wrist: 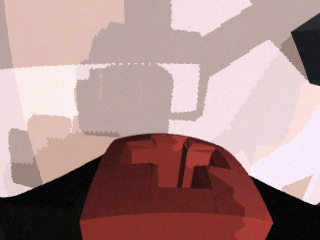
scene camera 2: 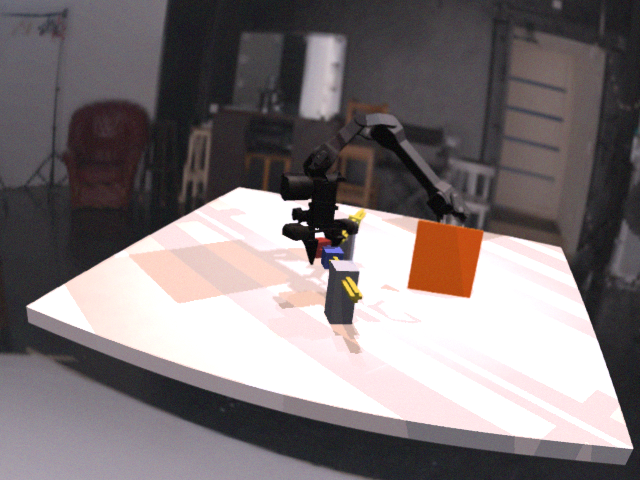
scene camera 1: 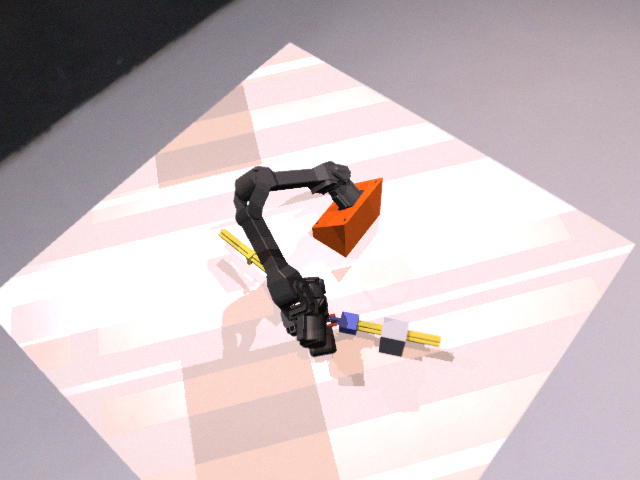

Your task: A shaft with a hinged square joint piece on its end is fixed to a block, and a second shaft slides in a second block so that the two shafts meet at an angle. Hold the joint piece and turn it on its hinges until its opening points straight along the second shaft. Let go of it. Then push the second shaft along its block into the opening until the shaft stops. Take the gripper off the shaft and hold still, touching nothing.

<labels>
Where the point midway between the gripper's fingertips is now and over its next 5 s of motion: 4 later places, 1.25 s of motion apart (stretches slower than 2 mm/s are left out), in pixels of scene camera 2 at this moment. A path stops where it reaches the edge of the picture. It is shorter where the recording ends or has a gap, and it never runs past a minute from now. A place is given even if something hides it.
My gripper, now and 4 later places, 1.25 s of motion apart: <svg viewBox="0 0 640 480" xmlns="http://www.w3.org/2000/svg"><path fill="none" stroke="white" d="M318 263L327 263L330 238L337 196L339 204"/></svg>
</labels>
